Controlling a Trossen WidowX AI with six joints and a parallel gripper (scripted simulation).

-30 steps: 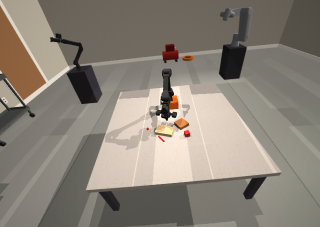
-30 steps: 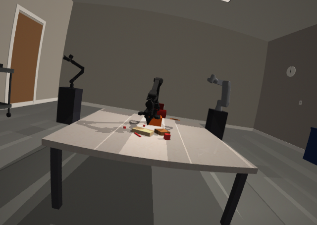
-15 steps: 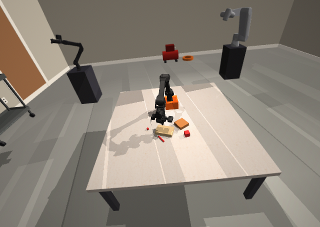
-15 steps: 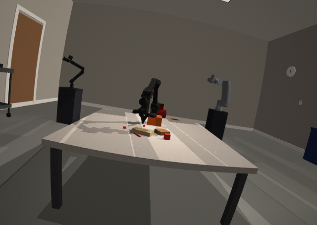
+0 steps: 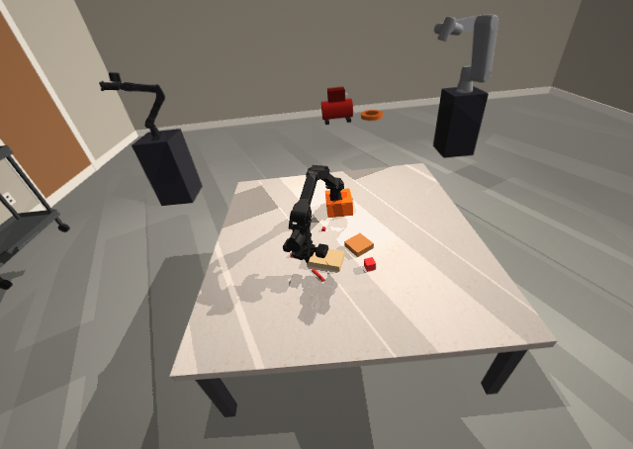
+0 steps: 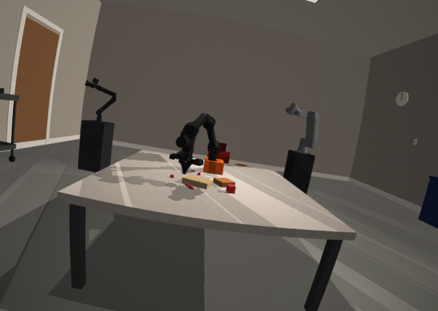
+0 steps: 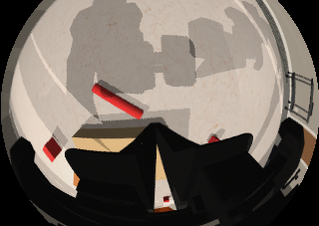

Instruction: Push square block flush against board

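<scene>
The thin red stick is 3 cm ahead of my gripper tip, 4 cm to the left of it and 6 cm below it. From my gripper tip the other things lie so: brown square block 12 cm behind, 24 cm to the left, 4 cm below; tan board 5 cm behind, 8 cm to the left, 4 cm below.
</scene>
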